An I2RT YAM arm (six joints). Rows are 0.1 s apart.
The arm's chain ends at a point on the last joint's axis. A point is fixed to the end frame.
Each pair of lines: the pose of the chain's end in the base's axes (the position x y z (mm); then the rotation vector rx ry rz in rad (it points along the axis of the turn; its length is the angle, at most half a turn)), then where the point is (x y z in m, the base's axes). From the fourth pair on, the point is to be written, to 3 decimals.
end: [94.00, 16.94, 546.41, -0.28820, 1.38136, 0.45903]
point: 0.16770 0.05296 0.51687
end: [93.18, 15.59, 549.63, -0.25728, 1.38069, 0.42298]
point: 0.16850 0.04840 0.52044
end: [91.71, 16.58, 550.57, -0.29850, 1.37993, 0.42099]
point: 0.16644 0.05025 0.52086
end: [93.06, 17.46, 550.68, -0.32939, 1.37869, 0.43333]
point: 0.167 0.053 0.521
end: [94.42, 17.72, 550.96, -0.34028, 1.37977, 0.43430]
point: 0.168 0.053 0.521
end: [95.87, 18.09, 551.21, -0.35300, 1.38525, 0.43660]
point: 0.169 0.054 0.520
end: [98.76, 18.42, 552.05, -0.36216, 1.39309, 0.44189]
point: 0.171 0.055 0.520
